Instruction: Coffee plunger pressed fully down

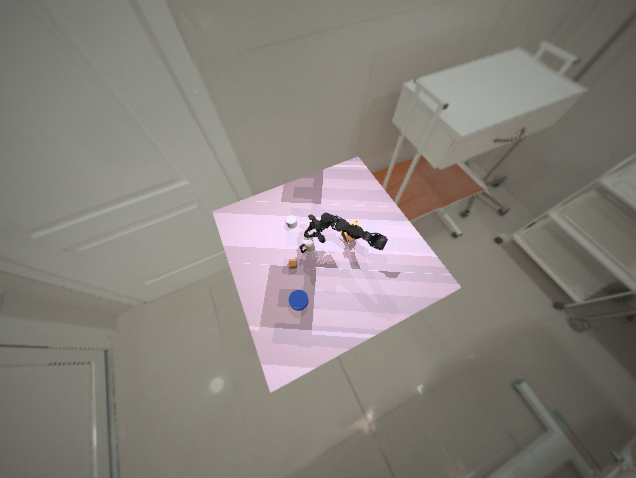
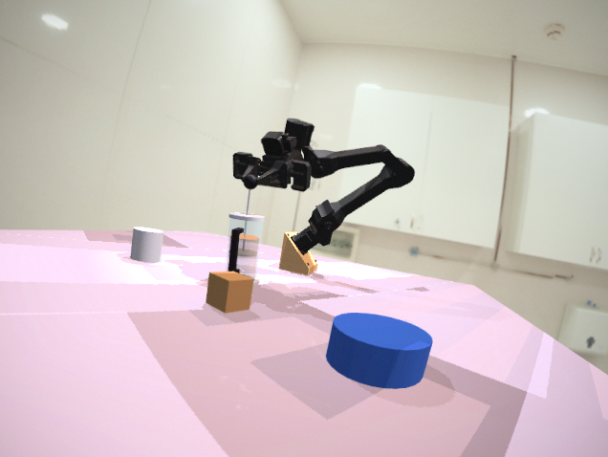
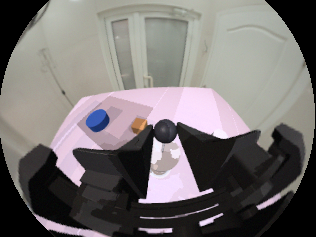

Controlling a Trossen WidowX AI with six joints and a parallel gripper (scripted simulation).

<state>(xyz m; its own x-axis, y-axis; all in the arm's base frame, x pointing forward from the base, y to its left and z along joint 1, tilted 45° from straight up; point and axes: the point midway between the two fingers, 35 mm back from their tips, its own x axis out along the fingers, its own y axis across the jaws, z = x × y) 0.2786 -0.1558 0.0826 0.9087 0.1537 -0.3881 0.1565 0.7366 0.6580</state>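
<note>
My gripper tip is now 10 mm to the right of the glass coffee press and 110 mm above it. From my gripper tip the other things lie so: flat blue cylinder (220 mm ahead, 280 mm to the left, 190 mm below).
</note>
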